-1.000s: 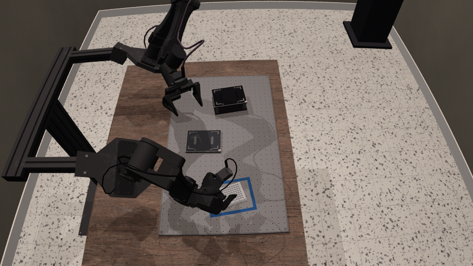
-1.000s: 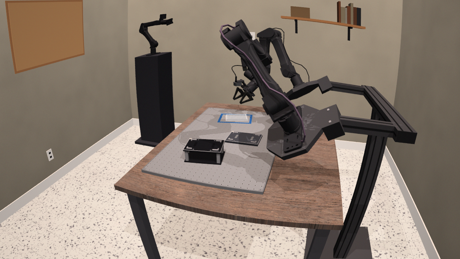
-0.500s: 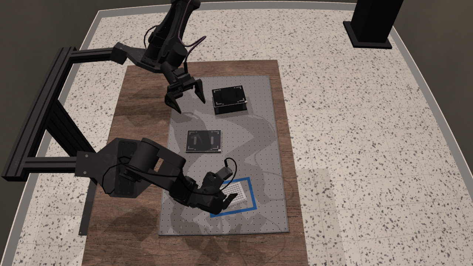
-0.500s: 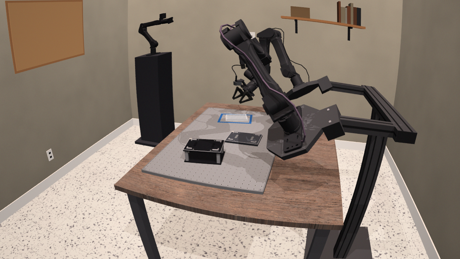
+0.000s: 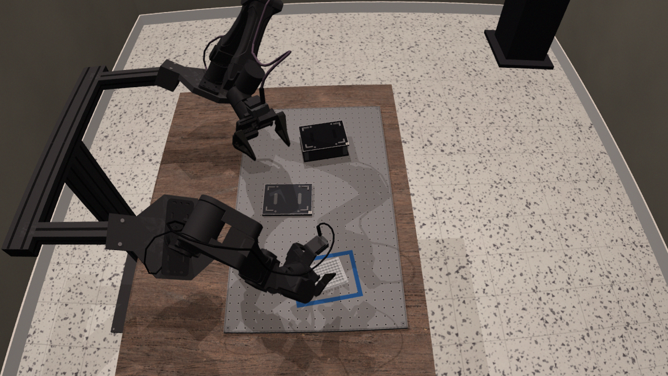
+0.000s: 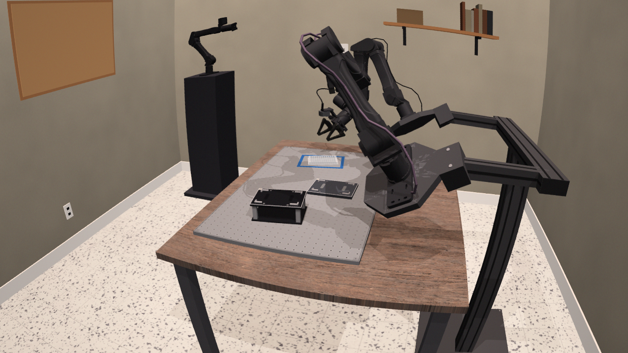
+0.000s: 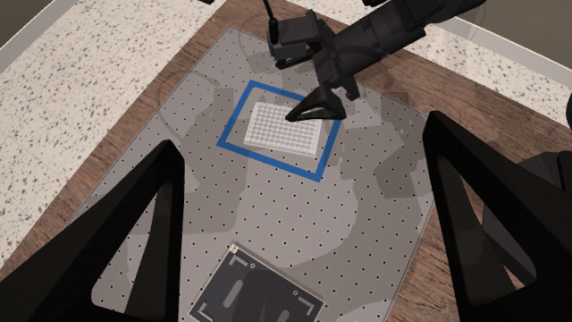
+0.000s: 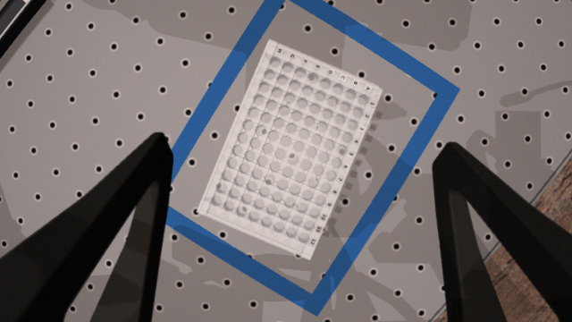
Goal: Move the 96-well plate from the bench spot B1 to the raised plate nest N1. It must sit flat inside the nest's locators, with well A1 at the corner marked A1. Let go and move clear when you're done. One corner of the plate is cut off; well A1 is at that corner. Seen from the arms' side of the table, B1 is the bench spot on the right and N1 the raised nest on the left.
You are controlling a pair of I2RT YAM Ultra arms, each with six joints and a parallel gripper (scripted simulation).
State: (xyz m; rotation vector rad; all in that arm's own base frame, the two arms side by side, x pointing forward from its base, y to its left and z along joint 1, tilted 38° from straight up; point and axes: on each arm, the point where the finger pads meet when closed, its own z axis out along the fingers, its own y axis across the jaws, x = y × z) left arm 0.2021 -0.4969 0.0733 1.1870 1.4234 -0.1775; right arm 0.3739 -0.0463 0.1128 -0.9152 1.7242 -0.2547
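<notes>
The clear 96-well plate is 11 cm below my right hand and 1 cm to the left of it. From my right hand the other things lie so: raised black nest (51 cm to the left, 6 cm below, 1 cm ahead).
</notes>
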